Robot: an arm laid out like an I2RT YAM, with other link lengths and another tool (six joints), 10 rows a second.
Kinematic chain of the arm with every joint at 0, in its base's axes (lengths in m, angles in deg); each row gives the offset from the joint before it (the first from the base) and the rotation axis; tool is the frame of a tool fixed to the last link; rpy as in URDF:
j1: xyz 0 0 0.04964 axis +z
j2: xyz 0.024 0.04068 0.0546 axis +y
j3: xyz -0.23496 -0.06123 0 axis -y
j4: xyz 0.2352 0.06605 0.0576 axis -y
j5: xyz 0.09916 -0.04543 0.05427 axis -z
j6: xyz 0.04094 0 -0.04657 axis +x
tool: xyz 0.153 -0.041 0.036 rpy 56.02 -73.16 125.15
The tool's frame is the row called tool.
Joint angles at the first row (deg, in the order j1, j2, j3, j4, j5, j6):
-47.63 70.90 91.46 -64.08 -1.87 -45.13
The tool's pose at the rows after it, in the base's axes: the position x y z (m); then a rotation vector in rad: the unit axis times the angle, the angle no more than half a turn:
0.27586 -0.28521 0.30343 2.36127 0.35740 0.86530
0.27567 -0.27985 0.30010 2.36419 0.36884 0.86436
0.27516 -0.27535 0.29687 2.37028 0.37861 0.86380
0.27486 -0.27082 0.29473 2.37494 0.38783 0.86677
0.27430 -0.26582 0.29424 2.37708 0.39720 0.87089
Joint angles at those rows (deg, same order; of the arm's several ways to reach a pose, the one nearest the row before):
-46.34 69.25 89.62 -63.81 -1.72 -45.35
-45.72 68.20 88.33 -63.76 -1.50 -45.35
-45.31 67.44 87.43 -63.98 -1.49 -45.40
-44.92 66.73 86.73 -64.24 -1.61 -45.39
-44.48 65.98 86.32 -64.67 -1.68 -45.36

